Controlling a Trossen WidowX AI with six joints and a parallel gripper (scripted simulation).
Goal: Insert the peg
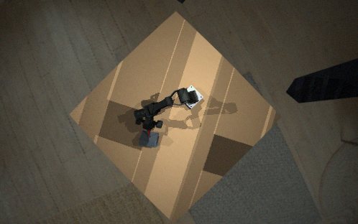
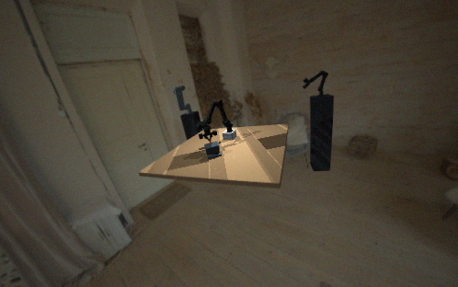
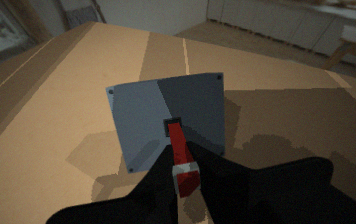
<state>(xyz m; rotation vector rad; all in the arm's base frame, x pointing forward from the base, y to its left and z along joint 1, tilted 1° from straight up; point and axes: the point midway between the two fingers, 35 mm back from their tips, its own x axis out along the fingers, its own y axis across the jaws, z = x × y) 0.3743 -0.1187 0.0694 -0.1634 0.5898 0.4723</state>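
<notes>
Now: gripper tip 6 cm short of the sloped panel, 3 cm to the right of it and 5 cm above it. From my gripper tip the other things lie so: red peg (1 cm behind, 1 cm to the right, 1 cm above).
</notes>
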